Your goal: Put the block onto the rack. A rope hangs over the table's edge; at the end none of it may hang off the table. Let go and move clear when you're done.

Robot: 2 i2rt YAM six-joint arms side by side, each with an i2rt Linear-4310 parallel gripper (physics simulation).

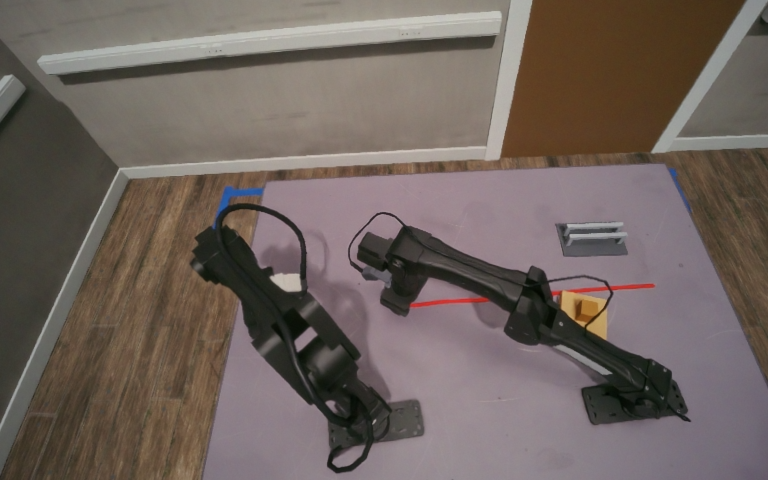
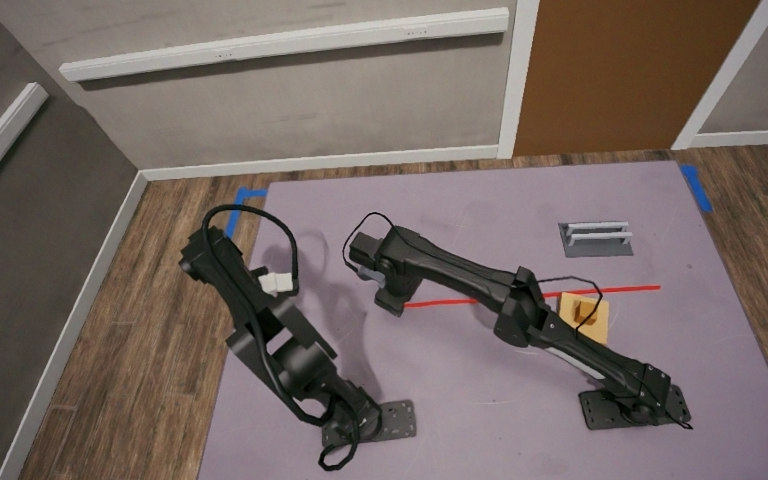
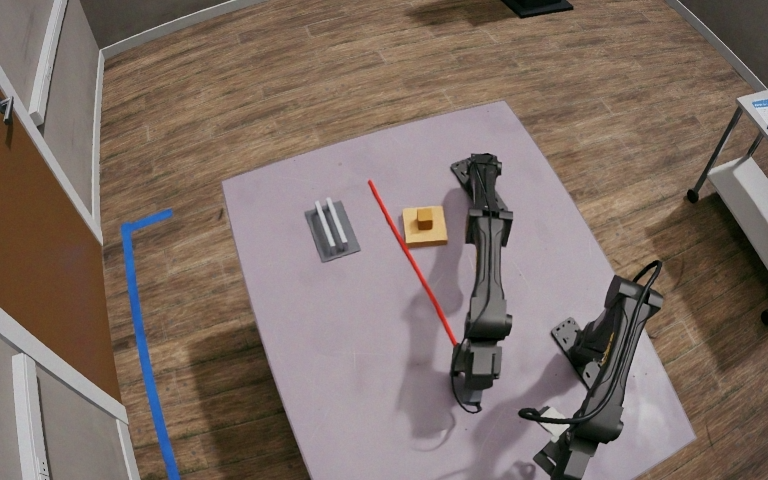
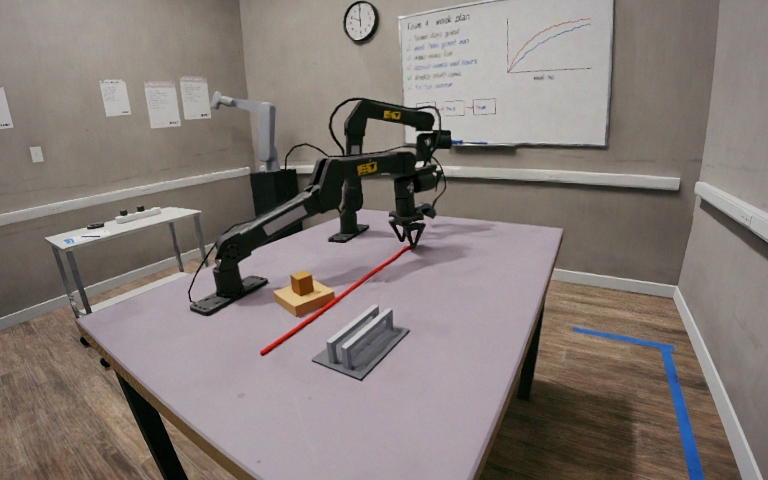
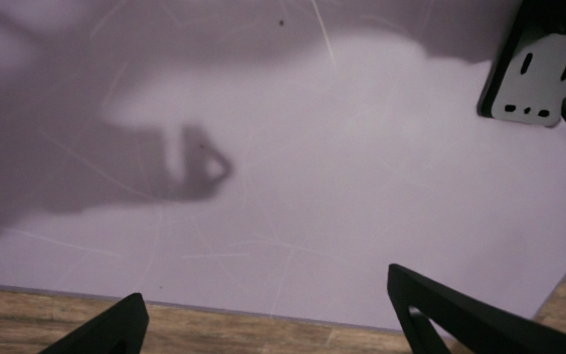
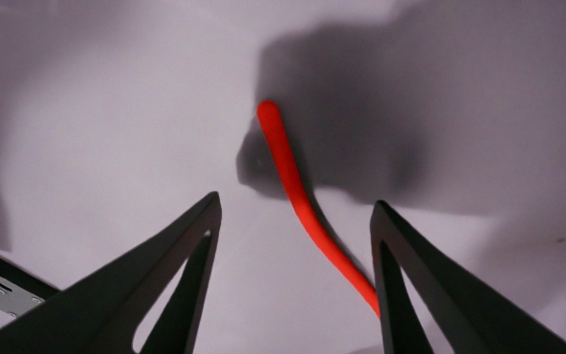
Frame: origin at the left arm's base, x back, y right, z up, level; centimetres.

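Where they show: left gripper, fingertip midpoint: (image 3: 559, 450) (image 5: 269, 290); right gripper, fingertip midpoint: (image 1: 403, 302) (image 2: 399, 302) (image 4: 408, 244) (image 6: 295, 206); left arm's base at its link origin: (image 1: 375, 424) (image 2: 368, 424) (image 3: 581, 355) (image 4: 349, 234); right arm's base at its link origin: (image 1: 632, 402) (image 2: 633, 407) (image 4: 231, 295).
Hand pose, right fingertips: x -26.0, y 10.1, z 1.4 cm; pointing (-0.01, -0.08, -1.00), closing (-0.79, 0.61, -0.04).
Each offset is from my right fingertips to the top centre of the thing. Level surfaces: height alone.
A yellow block @[dy +40.0, dx +10.6, dz +5.1 cm] (image 1: 569, 311) (image 2: 568, 316) (image 3: 424, 238) (image 4: 314, 295) with an orange knob on top sits flat on the table, beside the rope. The grey rack @[dy +50.9, dx -9.5, dz +3.0 cm] (image 1: 600, 249) (image 2: 603, 249) (image 3: 351, 242) (image 4: 362, 370), a base with two raised bars, stands empty across the rope from it. The red rope (image 1: 453, 301) (image 2: 623, 289) (image 3: 419, 271) (image 4: 339, 297) (image 6: 283, 155) lies on the table, both ends on top. My right gripper (image 4: 407, 243) (image 6: 295, 206) is partly open above one rope end, which shows between its fingers, ungripped. My left gripper (image 5: 269, 290) is wide open and empty, near the table's edge.
The table @[dz -1.4 cm] (image 3: 362, 384) (image 4: 198, 390) carries both arms. My right arm's base plate (image 1: 597, 407) (image 4: 209, 305) is near the block; my left arm's base plate (image 1: 407, 418) (image 3: 566, 333) is farther along. A white cart (image 3: 741, 192) stands off the table.
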